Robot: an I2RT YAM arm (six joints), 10 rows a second.
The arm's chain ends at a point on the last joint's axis. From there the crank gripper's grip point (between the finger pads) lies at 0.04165 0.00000 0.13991 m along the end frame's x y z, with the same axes.
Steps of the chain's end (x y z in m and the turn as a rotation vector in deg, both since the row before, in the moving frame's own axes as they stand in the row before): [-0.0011, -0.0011, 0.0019, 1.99, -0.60, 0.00]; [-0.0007, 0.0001, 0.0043, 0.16, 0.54, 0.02]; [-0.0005, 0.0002, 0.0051, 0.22, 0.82, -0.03]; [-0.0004, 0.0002, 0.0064, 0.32, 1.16, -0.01]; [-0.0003, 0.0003, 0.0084, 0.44, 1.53, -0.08]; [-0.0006, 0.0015, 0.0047, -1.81, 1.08, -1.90]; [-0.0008, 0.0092, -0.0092, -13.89, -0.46, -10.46]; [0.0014, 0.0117, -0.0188, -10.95, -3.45, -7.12]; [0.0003, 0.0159, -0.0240, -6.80, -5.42, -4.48]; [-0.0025, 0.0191, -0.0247, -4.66, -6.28, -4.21]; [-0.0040, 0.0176, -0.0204, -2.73, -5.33, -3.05]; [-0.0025, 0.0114, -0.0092, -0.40, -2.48, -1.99]
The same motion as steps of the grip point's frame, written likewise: [-0.0026, -0.0060, 0.0022, 1.99, -0.60, 0.00]; [0.0006, -0.0003, 0.0039, 0.16, 0.54, 0.02]; [0.0015, -0.0004, 0.0045, 0.22, 0.82, -0.03]; [0.0024, -0.0006, 0.0055, 0.32, 1.16, -0.01]; [0.0034, -0.0008, 0.0072, 0.44, 1.53, -0.08]; [0.0021, 0.0045, 0.0038, -1.81, 1.08, -1.90]; [0.0005, 0.0353, -0.0120, -13.89, -0.46, -10.46]; [-0.0057, 0.0338, -0.0186, -10.95, -3.45, -7.12]; [-0.0125, 0.0299, -0.0215, -6.80, -5.42, -4.48]; [-0.0177, 0.0281, -0.0213, -4.66, -6.28, -4.21]; [-0.0170, 0.0225, -0.0172, -2.73, -5.33, -3.05]; [-0.0086, 0.0110, -0.0075, -0.40, -2.48, -1.99]
